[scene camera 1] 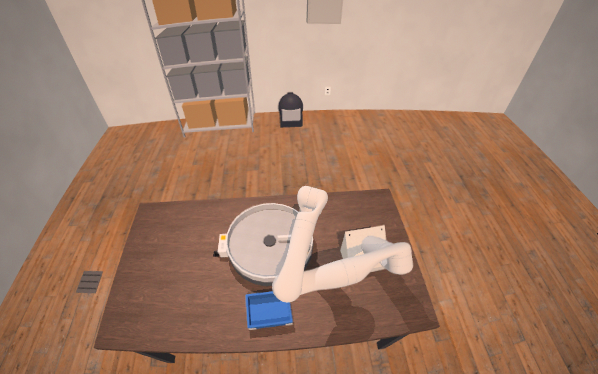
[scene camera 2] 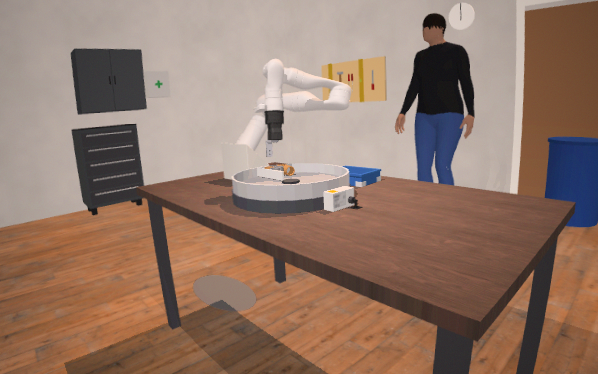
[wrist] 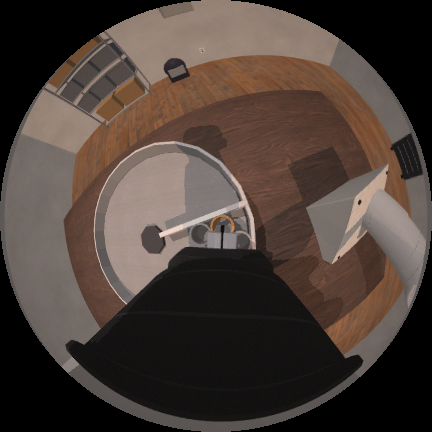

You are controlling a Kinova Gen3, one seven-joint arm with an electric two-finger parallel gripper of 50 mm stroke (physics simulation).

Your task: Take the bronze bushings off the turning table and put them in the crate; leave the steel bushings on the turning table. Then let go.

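Seen in the pictures: gripper, fingertip midpoint: (scene camera 2: 269, 156) (wrist: 221, 233); arm's base at its link origin: (scene camera 1: 370, 245) (scene camera 2: 242, 153) (wrist: 371, 207).
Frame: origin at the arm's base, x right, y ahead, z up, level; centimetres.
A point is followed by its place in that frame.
The turning table (scene camera 1: 252, 255) @[y 54.8, x 8.2, z -6.6 cm] (scene camera 2: 280, 192) @[y 57.9, x 32.1, z -5.3 cm] (wrist: 135, 200) @[y 47.0, x 25.3, z -6.6 cm] is a round grey disc with a raised rim. A bronze bushing (wrist: 222, 217) lies on it in the wrist view, close beside the white bar, between a steel bushing (wrist: 193, 233) @[y 35.6, x 12.1, z -4.3 cm] on its left and another grey ring, partly hidden, on its right. Orange bushing surfaces (scene camera 2: 288, 169) @[y 36.0, x 6.4, z -3.6 cm] also show over the rim in scene camera 2. My gripper (scene camera 2: 269, 154) @[y 30.1, x 10.3, z 1.3 cm] (wrist: 221, 233) @[y 30.1, x 10.3, z 1.3 cm] is shut and empty, above the bushings and clear of them. It hides part of the group. The blue crate (scene camera 1: 269, 309) @[y 50.2, x -17.5, z -11.4 cm] (scene camera 2: 364, 176) @[y 59.3, x -13.3, z -8.1 cm] looks empty.
A white bar (scene camera 1: 284, 238) @[y 38.5, x 13.8, z -4.4 cm] (scene camera 2: 270, 173) @[y 34.4, x 14.3, z -4.4 cm] (wrist: 200, 220) runs from near the disc's dark hub to the rim. A small white box (scene camera 1: 222, 245) @[y 69.2, x 15.7, z -6.2 cm] (scene camera 2: 338, 199) @[y 70.8, x 19.9, z -8.5 cm] sits against the rim's outside. The arm's pale base block (scene camera 1: 352, 237) @[y 8.4, x 3.9, z 3.4 cm] (wrist: 332, 215) @[y 11.5, x 3.8, z -2.0 cm] stands on the brown table (scene camera 1: 165, 280) @[y 99.8, x 2.9, z -11.9 cm] (scene camera 2: 425, 240) @[y 103.5, x 29.5, z -11.9 cm]. A person stands behind.
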